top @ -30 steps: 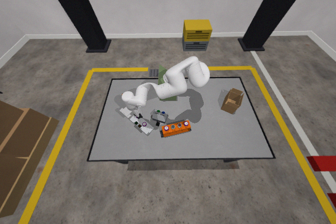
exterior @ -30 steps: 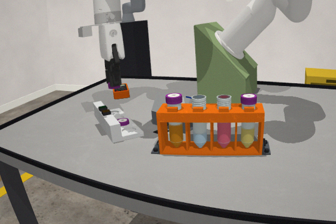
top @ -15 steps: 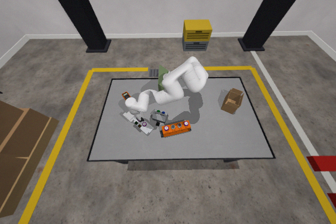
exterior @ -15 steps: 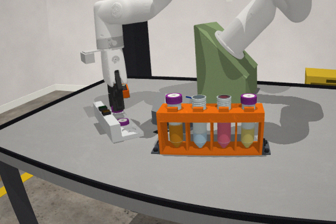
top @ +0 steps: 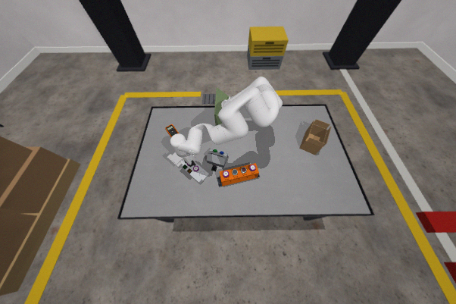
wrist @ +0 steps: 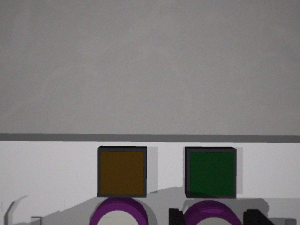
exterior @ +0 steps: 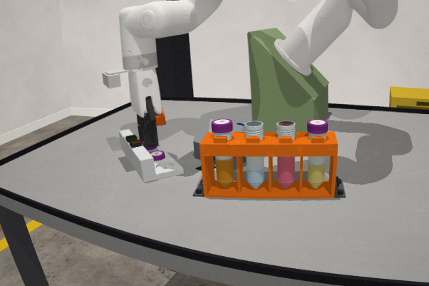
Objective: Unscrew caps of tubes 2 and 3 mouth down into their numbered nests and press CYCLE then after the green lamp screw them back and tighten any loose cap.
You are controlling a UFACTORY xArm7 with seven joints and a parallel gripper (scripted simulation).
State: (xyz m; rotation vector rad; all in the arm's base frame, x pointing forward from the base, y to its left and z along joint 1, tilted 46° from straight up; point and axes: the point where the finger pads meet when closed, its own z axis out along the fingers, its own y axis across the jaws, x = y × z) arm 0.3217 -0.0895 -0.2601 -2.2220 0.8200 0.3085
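Right now my hand is 200 mm to the right of the blue cycle key, 50 mm past it and 20 mm below it. The rest, counted from my hand: grey key housing (180 mm to the left, 40 mm behind, 10 mm above); orange meter (240 mm behind, 150 mm to the right, 30 mm below); green ready key (160 mm to the left, 60 mm behind, 20 mm above).
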